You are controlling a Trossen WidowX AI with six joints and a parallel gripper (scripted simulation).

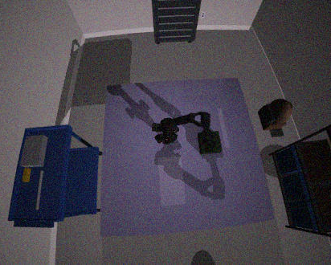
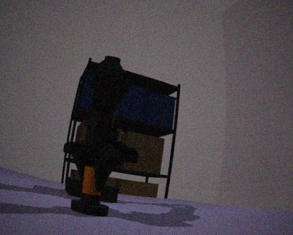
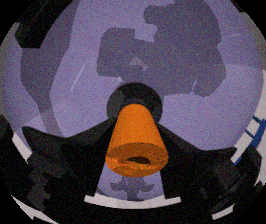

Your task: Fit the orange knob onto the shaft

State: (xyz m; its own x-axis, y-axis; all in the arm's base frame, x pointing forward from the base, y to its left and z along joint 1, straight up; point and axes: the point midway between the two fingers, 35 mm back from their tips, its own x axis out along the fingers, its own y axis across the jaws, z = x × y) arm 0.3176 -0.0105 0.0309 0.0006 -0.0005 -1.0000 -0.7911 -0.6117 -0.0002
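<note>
Now: the orange knob 20 mm above my gripper tip. The rest, counted from my gripper tip: dark pedestal (20 mm below).
</note>
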